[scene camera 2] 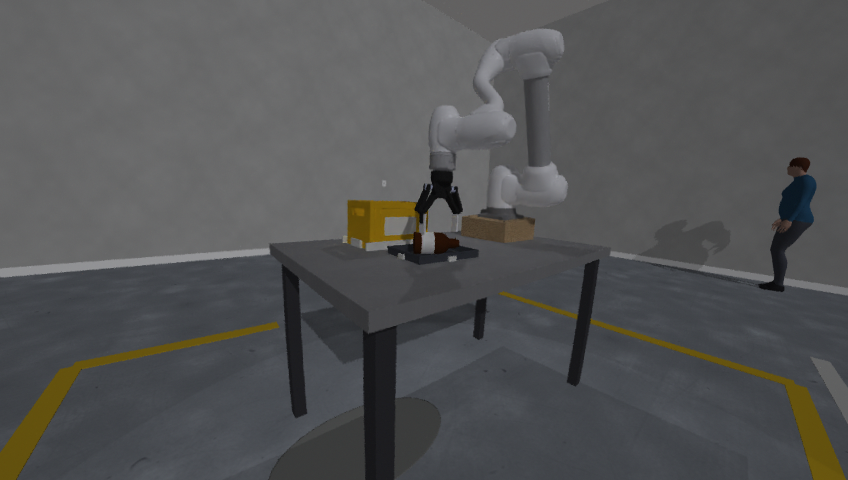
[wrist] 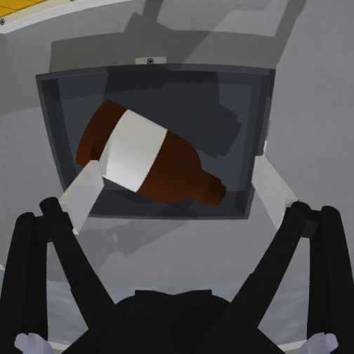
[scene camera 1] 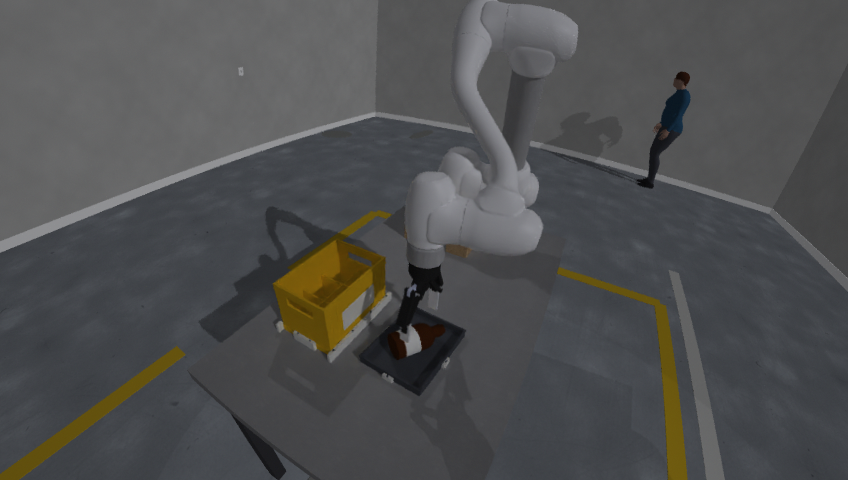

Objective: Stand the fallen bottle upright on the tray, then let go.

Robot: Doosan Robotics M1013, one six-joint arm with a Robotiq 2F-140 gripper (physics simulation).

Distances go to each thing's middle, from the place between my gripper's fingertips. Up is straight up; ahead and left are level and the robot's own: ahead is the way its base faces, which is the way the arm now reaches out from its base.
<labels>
Right now my hand is 3 cm short of the brown bottle [scene camera 1: 422, 337] and 3 cm above it.
</labels>
